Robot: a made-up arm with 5 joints.
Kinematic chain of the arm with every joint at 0, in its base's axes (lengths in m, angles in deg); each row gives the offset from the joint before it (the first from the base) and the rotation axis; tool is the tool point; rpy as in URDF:
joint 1: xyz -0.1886 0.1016 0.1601 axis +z
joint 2: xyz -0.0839 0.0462 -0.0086 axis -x
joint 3: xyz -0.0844 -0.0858 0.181 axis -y
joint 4: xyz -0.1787 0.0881 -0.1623 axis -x
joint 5: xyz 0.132 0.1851 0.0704 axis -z
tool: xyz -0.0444 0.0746 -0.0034 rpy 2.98 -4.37 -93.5
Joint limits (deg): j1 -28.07..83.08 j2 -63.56..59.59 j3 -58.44..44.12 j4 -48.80..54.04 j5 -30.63..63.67
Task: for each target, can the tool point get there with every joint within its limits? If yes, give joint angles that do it. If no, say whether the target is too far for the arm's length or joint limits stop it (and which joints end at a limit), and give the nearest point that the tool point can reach.
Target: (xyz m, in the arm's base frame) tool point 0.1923 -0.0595 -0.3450
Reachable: no: joint limits stop it (at a limit: joint 1, joint 2, joint 3, joint 4) | nearest point -0.1007 0.1537 -0.0725 | short by 0.453 m
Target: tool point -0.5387 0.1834 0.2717
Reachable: yes | joints 45.30 2.93 5.10 -10.88 45.94
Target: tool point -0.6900 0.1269 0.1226
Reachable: yes | joints 36.65 18.96 -44.68 30.10 14.12
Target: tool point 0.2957 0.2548 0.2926
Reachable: no: joint limits stop it (at a limit: joint 1, joint 3, joint 4, joint 5) | nearest point -0.0186 0.2865 0.2392 | short by 0.320 m
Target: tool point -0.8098 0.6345 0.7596
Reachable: no: too far | nearest point -0.5581 0.4120 0.4002 | short by 0.492 m
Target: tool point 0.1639 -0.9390 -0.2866
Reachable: no: too far | nearest point -0.3323 -0.2936 -0.0684 | short by 0.843 m
